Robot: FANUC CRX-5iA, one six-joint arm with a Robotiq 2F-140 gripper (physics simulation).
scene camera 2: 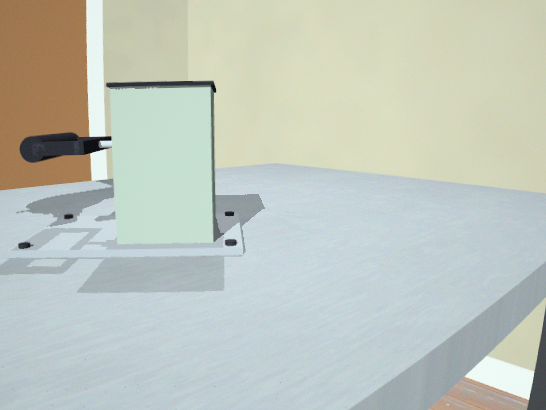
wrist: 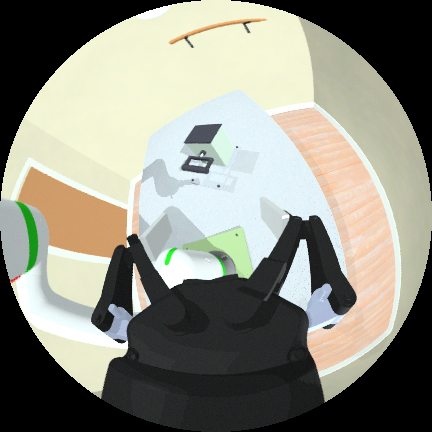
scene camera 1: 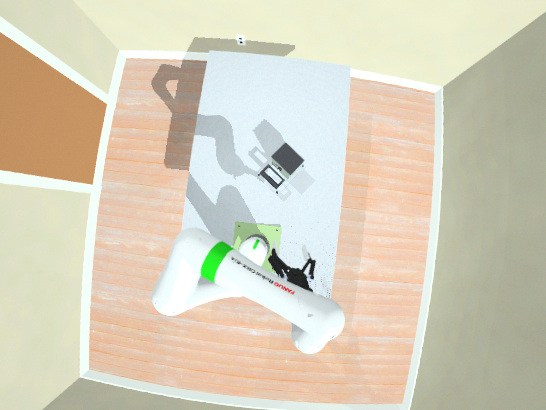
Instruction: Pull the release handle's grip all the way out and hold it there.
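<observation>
The release handle's dark grip point(scene camera 1: 267, 182) point(scene camera 2: 52, 145) point(wrist: 196, 170) is a rectangular loop. It stands out from one side of a pale green box with a dark lid point(scene camera 1: 288, 158) point(scene camera 2: 162, 165) point(wrist: 202, 134). In scene camera 2, a short stretch of light rod point(scene camera 2: 105, 144) shows between the grip and the box. My gripper point(scene camera 1: 290, 249) point(wrist: 213, 214) is open, with its two pads wide apart and nothing between them. It is well away from the grip, on the side near the robot's base, and does not touch the handle.
The box stands on a pale bolted plate point(scene camera 2: 234, 250) on the light grey table point(scene camera 1: 280, 90) point(scene camera 2: 350, 280) point(wrist: 235, 110). The arm's base is on a green plate point(scene camera 1: 272, 235) point(wrist: 241, 245) beside the gripper. The white arm point(scene camera 1: 260, 280) reaches across the table's near end.
</observation>
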